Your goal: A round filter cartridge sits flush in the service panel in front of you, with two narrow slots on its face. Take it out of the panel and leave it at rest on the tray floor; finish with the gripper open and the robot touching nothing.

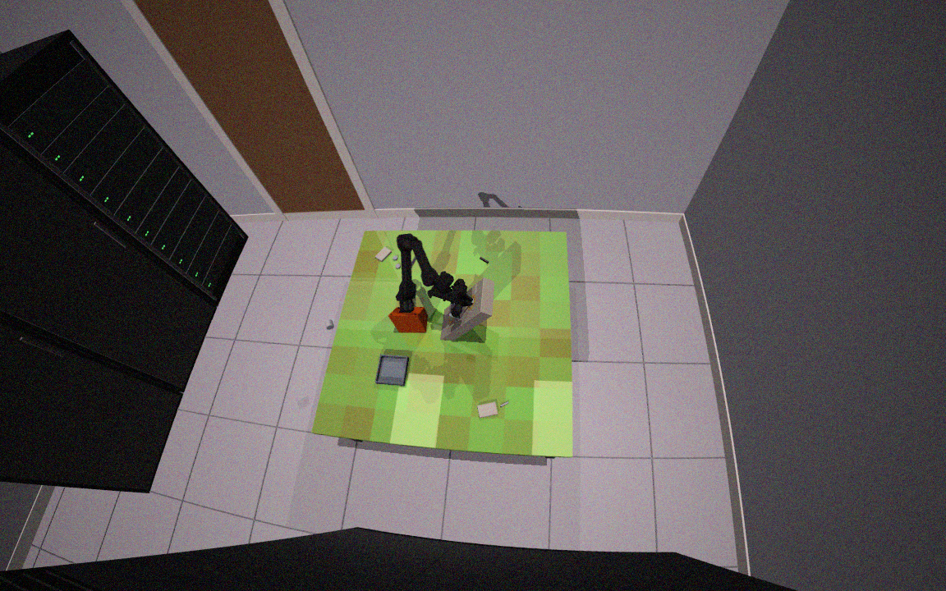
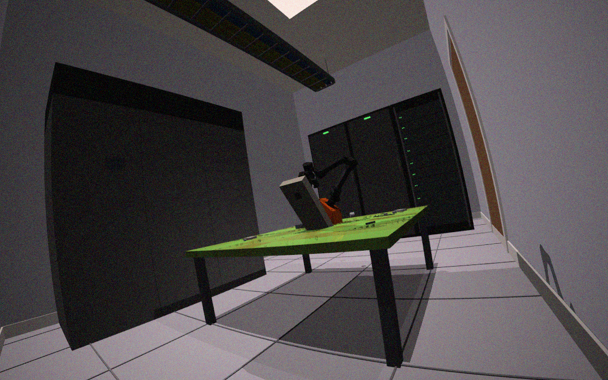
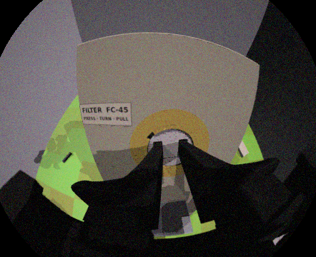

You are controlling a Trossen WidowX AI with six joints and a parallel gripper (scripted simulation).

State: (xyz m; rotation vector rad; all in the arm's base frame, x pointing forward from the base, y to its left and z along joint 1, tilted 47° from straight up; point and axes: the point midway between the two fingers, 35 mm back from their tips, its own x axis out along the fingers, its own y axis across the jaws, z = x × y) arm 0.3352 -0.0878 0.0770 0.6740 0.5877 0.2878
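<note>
Right now my gripper tip is 40 mm past the grey service panel and 80 mm above it. Round my gripper tip: small dark piece 10 mm ahead, 420 mm to the left, 260 mm below; then dark square tray 430 mm behind, 280 mm to the right, 250 mm below; then round filter cartridge 10 mm ahead, 10 mm below.
</note>
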